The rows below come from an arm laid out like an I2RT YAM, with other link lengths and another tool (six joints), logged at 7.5 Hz.
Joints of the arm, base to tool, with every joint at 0 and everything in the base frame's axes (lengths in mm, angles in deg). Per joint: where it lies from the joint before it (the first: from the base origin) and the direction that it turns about. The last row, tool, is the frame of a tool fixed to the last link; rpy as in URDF.
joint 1: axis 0 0 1 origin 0 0 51
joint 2: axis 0 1 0 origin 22.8 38.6 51.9
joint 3: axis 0 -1 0 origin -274.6 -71.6 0
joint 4: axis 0 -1 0 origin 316 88.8 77.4
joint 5: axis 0 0 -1 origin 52.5 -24.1 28.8
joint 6: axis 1 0 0 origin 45.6 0 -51.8
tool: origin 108 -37 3 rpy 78.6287 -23.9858 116.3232
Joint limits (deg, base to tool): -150..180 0..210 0..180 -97..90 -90..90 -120..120
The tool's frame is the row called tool.
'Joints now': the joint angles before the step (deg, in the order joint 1, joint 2, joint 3, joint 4, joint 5, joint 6). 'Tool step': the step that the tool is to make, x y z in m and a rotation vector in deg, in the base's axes. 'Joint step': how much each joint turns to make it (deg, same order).
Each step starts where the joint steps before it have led.
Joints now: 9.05, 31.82, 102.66, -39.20, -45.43, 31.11
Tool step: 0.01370, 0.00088, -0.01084, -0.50, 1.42, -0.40
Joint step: 0.35, -0.88, -3.33, 0.35, 0.51, -0.87
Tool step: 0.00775, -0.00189, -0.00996, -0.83, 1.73, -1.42
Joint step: 0.26, -0.35, -1.15, -2.28, 1.24, -1.76
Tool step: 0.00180, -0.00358, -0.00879, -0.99, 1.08, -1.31
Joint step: 0.80, -0.53, -0.53, -2.72, 1.57, -2.19
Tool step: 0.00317, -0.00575, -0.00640, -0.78, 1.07, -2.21
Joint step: 0.79, -0.09, 0.08, -2.81, 2.56, -2.20
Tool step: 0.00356, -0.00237, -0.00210, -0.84, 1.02, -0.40
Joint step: 1.32, 0.88, 0.79, -2.02, 1.40, -1.49
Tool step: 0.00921, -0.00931, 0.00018, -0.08, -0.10, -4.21
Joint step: 0.44, 0.35, 0.01, -0.71, 4.38, -1.94
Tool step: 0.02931, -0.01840, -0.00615, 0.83, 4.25, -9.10
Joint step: -0.01, 2.19, 0.35, -2.55, 9.23, -0.88
